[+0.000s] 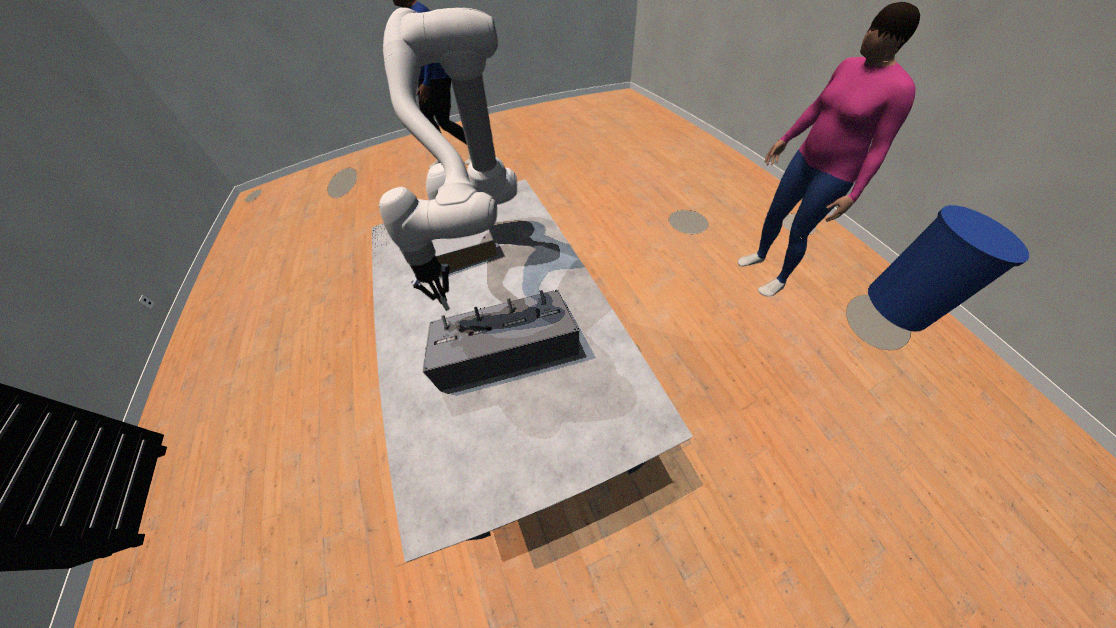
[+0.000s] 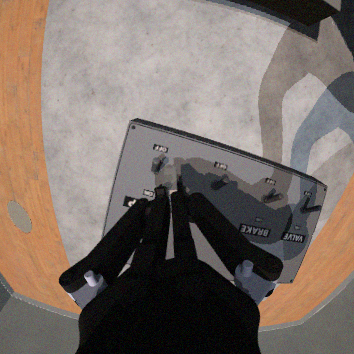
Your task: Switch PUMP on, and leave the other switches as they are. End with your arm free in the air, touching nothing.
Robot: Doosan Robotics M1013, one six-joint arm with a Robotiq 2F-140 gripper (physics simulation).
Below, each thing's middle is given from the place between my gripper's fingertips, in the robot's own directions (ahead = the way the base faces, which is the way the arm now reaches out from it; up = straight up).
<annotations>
The grey switch box [image 1: 502, 341] is 9 cm ahead of my hand, 16 cm to the left of it and 8 cm below it.
</annotations>
